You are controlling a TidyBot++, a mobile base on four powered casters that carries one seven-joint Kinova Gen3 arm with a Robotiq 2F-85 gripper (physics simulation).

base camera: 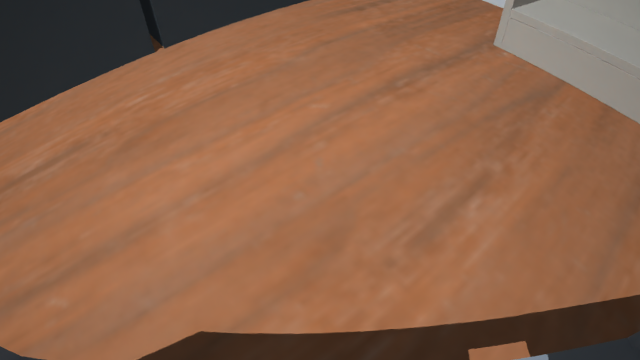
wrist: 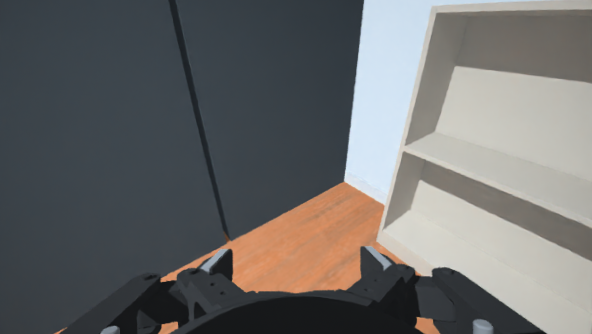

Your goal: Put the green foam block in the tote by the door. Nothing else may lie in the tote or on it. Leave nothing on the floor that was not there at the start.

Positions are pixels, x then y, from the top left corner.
Scene:
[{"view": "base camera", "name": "beige bookshelf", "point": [587, 51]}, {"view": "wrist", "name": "my gripper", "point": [296, 262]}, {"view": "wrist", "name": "beige bookshelf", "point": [508, 83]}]

